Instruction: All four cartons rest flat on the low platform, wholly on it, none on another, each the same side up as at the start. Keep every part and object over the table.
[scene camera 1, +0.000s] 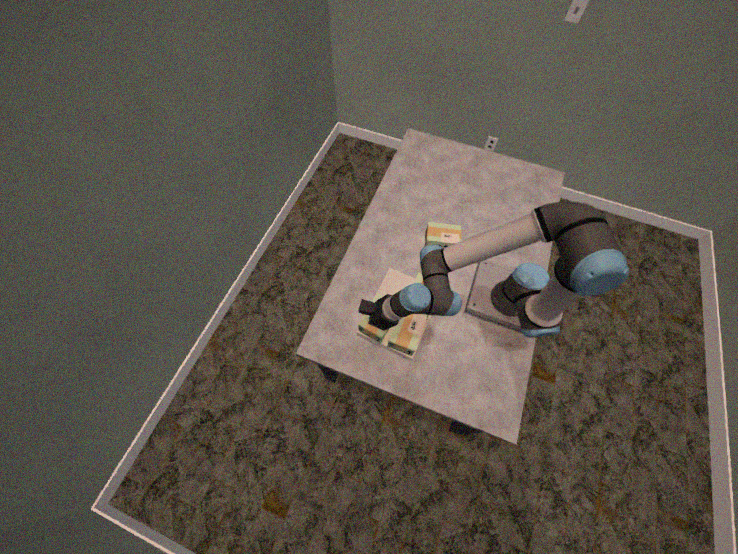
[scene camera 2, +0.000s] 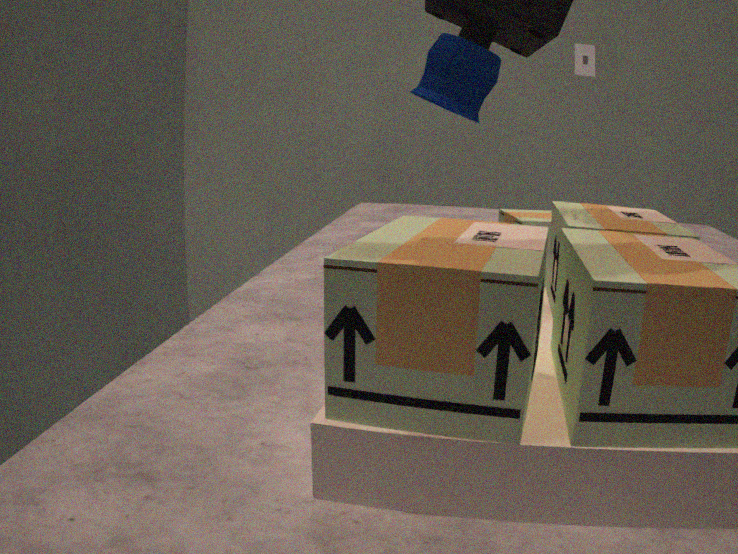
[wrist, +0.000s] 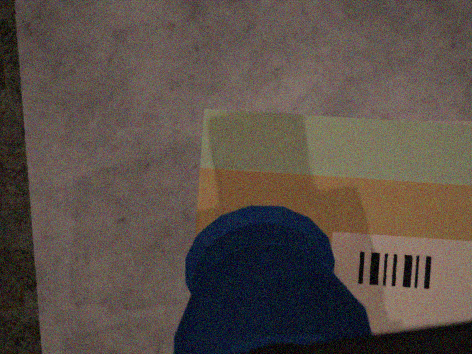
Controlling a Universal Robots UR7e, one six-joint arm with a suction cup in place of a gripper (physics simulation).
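Seen in the pictures: end effector, tool point: [scene camera 2: 444, 106] [wrist: 260, 272]; arm's base, origin of the base link: [scene camera 1: 508, 299].
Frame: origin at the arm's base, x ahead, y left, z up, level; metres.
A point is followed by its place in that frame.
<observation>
The suction cup [scene camera 2: 445, 106] [wrist: 260, 245] is tilted and holds nothing. It hangs in the air above the cartons, apart from them. The left carton [scene camera 1: 370, 329] @(x 0.410, y 0.427, z 0.073 m) [scene camera 2: 429, 339] @(x 0.407, y 0.434, z 0.038 m) [wrist: 400, 150] @(x 0.448, y 0.347, z 0.072 m) sits upright on the low platform [scene camera 1: 390, 279] @(x 0.463, y 0.171, z -0.012 m) [scene camera 2: 417, 474] @(x 0.408, y 0.436, z -0.035 m), close to its front edge in scene camera 2. The right front carton [scene camera 1: 405, 335] @(x 0.288, y 0.380, z 0.073 m) [scene camera 2: 685, 339] @(x 0.283, y 0.422, z 0.047 m) stands upright beside it across a narrow gap. A third carton [scene camera 1: 419, 278] @(x 0.351, y 0.145, z 0.072 m) [scene camera 2: 619, 214] @(x 0.306, y 0.180, z 0.073 m) is behind the right one, mostly hidden by the arm in scene camera 1. The fourth carton [scene camera 1: 444, 231] @(x 0.368, y -0.146, z 0.025 m) [scene camera 2: 524, 215] @(x 0.413, y -0.110, z 0.025 m) lies on the table beyond the platform.
The arm's forearm [scene camera 1: 494, 241] @(x 0.186, y 0.156, z 0.495 m) passes close to the fourth carton in scene camera 1. The arm's base stands on a plate [scene camera 1: 481, 298] @(x 0.098, y 0.057, z 0.000 m) at the table's right side. The table's left edge runs near the platform. A wall outlet [scene camera 1: 490, 143] is behind the table [scene camera 1: 464, 172] @(x 0.447, y -0.604, z -0.060 m).
</observation>
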